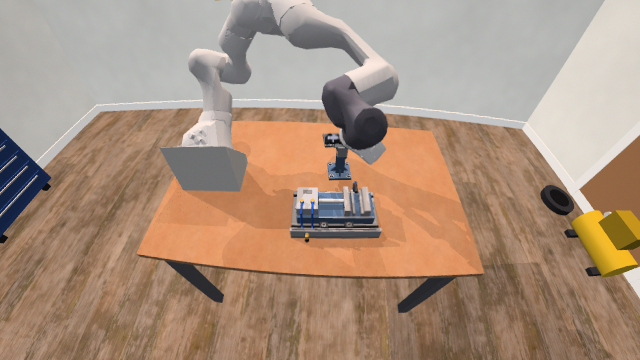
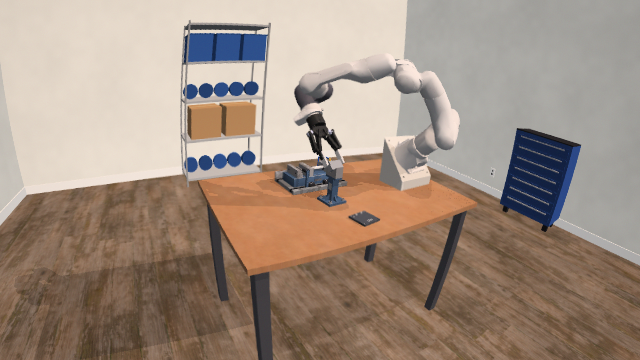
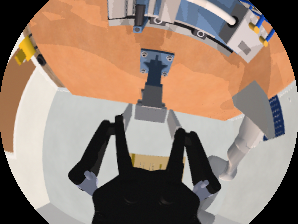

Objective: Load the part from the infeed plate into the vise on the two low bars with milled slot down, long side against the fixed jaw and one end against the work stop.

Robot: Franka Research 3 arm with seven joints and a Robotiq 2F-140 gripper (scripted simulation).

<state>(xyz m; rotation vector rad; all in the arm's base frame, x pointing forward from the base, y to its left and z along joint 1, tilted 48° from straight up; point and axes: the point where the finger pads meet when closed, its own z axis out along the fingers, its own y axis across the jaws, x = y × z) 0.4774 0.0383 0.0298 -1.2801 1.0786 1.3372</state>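
Now: hand 10 mm to the right of the part and 30 mm above it. Also, from my hand: fixed jaw (90 mm ahead, 180 mm to the right, 100 mm below); then air cylinder (110 mm behind, 200 mm to the right, 100 mm below); then vise (10 mm behind, 190 mm to the right, 140 mm below).
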